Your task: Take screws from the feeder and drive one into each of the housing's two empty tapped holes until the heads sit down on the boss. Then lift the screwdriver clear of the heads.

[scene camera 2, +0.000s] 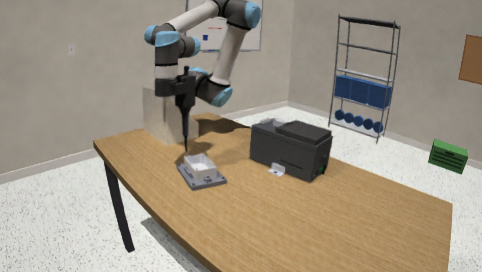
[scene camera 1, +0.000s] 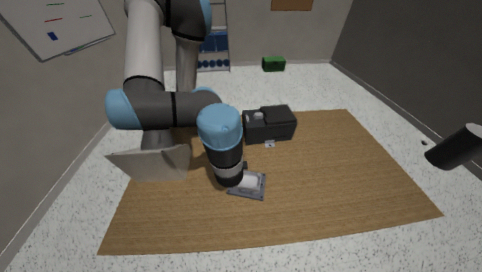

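Note:
The white open-topped housing [scene camera 1: 250, 180] [scene camera 2: 202, 171] sits on a dark grey fixture plate [scene camera 1: 255, 196] [scene camera 2: 212, 184]. My screwdriver [scene camera 2: 186, 150] points straight down, with its thin tip at or just above the housing's back left corner in the scene camera 2 view. A gap or contact there cannot be told, and a screw on the tip is too small to make out. In the scene camera 1 view the wrist hides the tip and part of the housing. The black screw feeder [scene camera 1: 270, 131] [scene camera 2: 287, 152] stands apart from the housing. The tapped holes cannot be made out.
A small light bracket [scene camera 1: 270, 144] [scene camera 2: 276, 170] lies at the feeder's foot. A pale upright block [scene camera 1: 160, 165] [scene camera 2: 159, 117] stands by the arm's base. All stand on the wooden table [scene camera 1: 320, 180] [scene camera 2: 320, 220]. A dark cylinder [scene camera 1: 452, 148] shows at the right.

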